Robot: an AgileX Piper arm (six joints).
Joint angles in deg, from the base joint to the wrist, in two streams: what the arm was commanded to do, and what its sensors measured. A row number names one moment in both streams.
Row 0, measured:
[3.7, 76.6, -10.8, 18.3, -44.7, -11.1]
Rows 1 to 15, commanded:
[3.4, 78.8, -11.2, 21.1, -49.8, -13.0]
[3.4, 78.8, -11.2, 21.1, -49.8, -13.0]
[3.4, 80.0, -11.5, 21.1, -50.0, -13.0]
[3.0, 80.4, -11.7, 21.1, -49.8, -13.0]
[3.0, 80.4, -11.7, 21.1, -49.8, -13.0]
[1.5, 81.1, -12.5, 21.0, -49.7, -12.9]
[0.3, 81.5, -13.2, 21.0, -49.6, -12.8]
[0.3, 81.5, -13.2, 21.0, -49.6, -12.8]
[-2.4, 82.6, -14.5, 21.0, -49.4, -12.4]
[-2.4, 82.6, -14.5, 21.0, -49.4, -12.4]
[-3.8, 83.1, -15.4, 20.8, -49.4, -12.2]
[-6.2, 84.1, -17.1, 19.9, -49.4, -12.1]
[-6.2, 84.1, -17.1, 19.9, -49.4, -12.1]
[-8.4, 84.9, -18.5, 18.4, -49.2, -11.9]
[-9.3, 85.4, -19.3, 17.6, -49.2, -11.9]
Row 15, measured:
[-6.9, 84.6, -17.2, 19.8, -48.6, -12.2]
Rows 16 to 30, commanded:
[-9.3, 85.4, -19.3, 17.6, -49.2, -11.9]
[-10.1, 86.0, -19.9, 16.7, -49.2, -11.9]
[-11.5, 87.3, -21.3, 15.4, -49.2, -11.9]
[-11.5, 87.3, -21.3, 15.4, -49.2, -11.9]
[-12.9, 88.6, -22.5, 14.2, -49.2, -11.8]
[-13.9, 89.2, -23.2, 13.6, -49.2, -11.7]
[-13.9, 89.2, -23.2, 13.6, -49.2, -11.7]
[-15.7, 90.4, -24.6, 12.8, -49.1, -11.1]
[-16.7, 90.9, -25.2, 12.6, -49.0, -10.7]
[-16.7, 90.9, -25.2, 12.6, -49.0, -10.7]
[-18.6, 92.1, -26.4, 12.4, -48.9, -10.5]
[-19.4, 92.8, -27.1, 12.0, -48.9, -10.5]
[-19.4, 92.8, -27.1, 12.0, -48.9, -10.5]
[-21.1, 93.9, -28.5, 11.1, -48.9, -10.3]
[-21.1, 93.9, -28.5, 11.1, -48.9, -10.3]
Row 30, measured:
[-18.7, 92.6, -26.4, 12.3, -48.4, -10.8]
